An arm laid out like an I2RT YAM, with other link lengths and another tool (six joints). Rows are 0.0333 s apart.
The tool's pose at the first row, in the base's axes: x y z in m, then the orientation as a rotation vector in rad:
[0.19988, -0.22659, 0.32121, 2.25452, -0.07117, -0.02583]
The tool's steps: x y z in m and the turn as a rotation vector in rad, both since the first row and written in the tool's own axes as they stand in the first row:
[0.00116, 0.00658, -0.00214, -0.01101, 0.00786, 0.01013]
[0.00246, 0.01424, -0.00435, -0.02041, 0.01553, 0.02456]
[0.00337, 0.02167, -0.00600, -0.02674, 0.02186, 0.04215]
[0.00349, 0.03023, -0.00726, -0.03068, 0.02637, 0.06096]
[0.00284, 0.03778, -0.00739, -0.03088, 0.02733, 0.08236]
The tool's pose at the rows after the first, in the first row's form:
[0.20085, -0.22916, 0.32767, 2.24305, -0.07806, -0.01191]
[0.20192, -0.23236, 0.33501, 2.23291, -0.08988, 0.00407]
[0.20258, -0.23583, 0.34181, 2.22554, -0.10601, 0.02030]
[0.20239, -0.24026, 0.34924, 2.22035, -0.12452, 0.03519]
[0.20142, -0.24489, 0.35516, 2.21858, -0.14792, 0.04763]

